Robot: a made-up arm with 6 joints. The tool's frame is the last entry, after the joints. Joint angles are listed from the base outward. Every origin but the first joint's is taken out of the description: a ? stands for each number. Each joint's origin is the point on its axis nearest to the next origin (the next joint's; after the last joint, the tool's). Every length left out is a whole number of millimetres.
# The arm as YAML. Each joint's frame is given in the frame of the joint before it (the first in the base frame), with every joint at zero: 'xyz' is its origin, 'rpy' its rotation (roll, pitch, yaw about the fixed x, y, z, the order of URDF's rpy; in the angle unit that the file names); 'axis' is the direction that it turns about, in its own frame. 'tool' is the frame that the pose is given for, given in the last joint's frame.
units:
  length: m
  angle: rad
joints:
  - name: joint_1
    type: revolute
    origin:
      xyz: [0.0, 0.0, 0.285]
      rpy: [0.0, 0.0, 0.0]
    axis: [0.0, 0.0, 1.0]
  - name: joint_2
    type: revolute
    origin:
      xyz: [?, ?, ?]
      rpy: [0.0, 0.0, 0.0]
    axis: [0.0, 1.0, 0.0]
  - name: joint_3
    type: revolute
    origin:
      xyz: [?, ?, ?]
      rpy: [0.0, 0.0, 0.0]
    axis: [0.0, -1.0, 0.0]
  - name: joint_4
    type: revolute
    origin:
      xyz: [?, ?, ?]
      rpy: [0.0, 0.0, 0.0]
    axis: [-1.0, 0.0, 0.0]
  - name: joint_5
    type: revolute
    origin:
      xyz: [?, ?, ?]
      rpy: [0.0, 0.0, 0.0]
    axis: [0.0, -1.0, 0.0]
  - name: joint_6
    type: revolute
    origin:
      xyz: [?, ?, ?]
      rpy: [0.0, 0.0, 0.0]
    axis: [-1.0, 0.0, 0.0]
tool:
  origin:
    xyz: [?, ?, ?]
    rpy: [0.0, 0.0, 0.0]
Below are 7 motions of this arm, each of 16 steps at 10 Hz.
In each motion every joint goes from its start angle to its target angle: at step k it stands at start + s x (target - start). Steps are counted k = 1, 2, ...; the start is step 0. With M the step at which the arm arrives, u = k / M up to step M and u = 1 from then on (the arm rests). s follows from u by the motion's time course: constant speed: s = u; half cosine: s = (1 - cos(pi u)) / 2; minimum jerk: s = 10 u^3 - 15 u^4 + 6 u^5.
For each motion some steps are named. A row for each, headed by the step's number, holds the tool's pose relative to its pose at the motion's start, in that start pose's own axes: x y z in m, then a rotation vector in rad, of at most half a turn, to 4 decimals.
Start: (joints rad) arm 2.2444 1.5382 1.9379 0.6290 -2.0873 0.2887
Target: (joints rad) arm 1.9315 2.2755 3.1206 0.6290 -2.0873 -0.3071
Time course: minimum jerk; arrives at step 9
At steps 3, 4, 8, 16:
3: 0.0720 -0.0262 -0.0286 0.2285 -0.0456 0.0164
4: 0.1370 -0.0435 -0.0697 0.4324 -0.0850 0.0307
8: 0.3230 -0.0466 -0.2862 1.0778 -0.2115 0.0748
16: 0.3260 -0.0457 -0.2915 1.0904 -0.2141 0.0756

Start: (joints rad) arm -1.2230 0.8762 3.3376 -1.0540 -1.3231 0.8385
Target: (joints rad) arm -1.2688 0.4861 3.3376 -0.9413 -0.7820 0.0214
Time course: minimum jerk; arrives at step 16
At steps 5, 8, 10, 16:
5: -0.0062 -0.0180 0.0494 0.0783 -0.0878 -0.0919
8: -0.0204 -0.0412 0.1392 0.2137 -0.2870 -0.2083
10: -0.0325 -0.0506 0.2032 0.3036 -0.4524 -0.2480
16: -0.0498 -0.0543 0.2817 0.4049 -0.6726 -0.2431

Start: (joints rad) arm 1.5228 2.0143 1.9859 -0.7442 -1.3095 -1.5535
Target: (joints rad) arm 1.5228 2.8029 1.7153 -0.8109 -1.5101 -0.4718
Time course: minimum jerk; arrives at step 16
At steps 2, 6, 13, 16:
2: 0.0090 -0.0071 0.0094 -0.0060 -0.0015 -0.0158
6: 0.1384 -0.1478 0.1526 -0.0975 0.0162 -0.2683
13: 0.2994 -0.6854 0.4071 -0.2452 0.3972 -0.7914
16: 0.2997 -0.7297 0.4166 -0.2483 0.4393 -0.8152

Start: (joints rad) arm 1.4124 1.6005 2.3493 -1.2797 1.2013 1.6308
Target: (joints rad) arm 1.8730 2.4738 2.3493 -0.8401 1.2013 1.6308
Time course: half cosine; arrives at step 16
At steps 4, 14, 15, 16:
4: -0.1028 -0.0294 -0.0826 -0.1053 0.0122 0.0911
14: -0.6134 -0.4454 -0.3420 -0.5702 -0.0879 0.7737
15: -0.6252 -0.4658 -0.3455 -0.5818 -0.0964 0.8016
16: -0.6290 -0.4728 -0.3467 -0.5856 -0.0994 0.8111

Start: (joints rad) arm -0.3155 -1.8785 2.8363 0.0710 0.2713 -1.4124
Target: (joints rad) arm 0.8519 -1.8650 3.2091 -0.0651 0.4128 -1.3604
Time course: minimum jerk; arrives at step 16
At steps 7, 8, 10, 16:
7: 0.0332 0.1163 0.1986 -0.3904 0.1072 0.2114
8: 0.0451 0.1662 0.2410 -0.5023 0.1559 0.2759
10: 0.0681 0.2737 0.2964 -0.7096 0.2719 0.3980
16: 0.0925 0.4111 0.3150 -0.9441 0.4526 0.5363

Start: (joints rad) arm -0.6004 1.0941 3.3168 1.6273 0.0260 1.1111
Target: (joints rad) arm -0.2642 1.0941 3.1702 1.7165 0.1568 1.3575
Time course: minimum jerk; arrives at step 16
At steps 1, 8, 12, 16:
1: 0.0001 0.0000 0.0002 -0.0001 -0.0002 0.0003
8: 0.0120 -0.0032 0.0375 -0.0258 -0.0591 0.0526
12: 0.0219 -0.0113 0.0670 -0.0374 -0.1100 0.0789
16: 0.0246 -0.0143 0.0746 -0.0392 -0.1234 0.0834

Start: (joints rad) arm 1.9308 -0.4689 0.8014 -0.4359 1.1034 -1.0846
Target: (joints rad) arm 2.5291 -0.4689 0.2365 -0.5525 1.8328 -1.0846
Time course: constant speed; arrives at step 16
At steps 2, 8, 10, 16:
2: -0.0382 -0.0225 0.0081 0.0276 -0.0794 -0.0230
8: -0.1646 -0.0637 0.0106 0.0816 -0.3056 -0.1017
10: -0.2084 -0.0677 0.0054 0.0908 -0.3753 -0.1310
16: -0.3366 -0.0490 -0.0212 0.0956 -0.5605 -0.2256

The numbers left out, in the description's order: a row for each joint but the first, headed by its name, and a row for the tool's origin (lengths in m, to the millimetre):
joint_2: 0.0 0.0 0.0
joint_3: 0.0 0.0 0.51
joint_4: 0.479 0.0 0.0
joint_5: 0.0 -0.146 0.0
joint_6: 0.0 0.0 0.0
tool: 0.0 0.0 0.0

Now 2 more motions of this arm.
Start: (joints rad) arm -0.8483 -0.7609 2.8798 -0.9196 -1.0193 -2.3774
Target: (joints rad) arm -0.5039 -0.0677 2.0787 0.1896 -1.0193 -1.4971
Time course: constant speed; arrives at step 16
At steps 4, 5, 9, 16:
4: -0.0722 0.0250 0.2279 -0.0987 -0.4593 0.1131
5: -0.0954 0.0213 0.2827 -0.1229 -0.5781 0.1092
9: -0.1990 -0.0331 0.4853 -0.2094 -1.0319 -0.0425
16: -0.3797 -0.2654 0.7542 -0.2986 -1.5267 -0.7960

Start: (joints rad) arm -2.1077 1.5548 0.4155 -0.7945 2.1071 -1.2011
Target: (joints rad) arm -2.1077 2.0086 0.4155 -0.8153 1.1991 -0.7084
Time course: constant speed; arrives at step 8
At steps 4, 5, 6, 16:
4: -0.1322 -0.0380 0.1103 -0.3990 0.3265 -0.5223
5: -0.1634 -0.0425 0.1412 -0.4977 0.4193 -0.6469
6: -0.1936 -0.0450 0.1733 -0.5942 0.5165 -0.7696
16: -0.2507 -0.0440 0.2406 -0.7764 0.7241 -1.0106

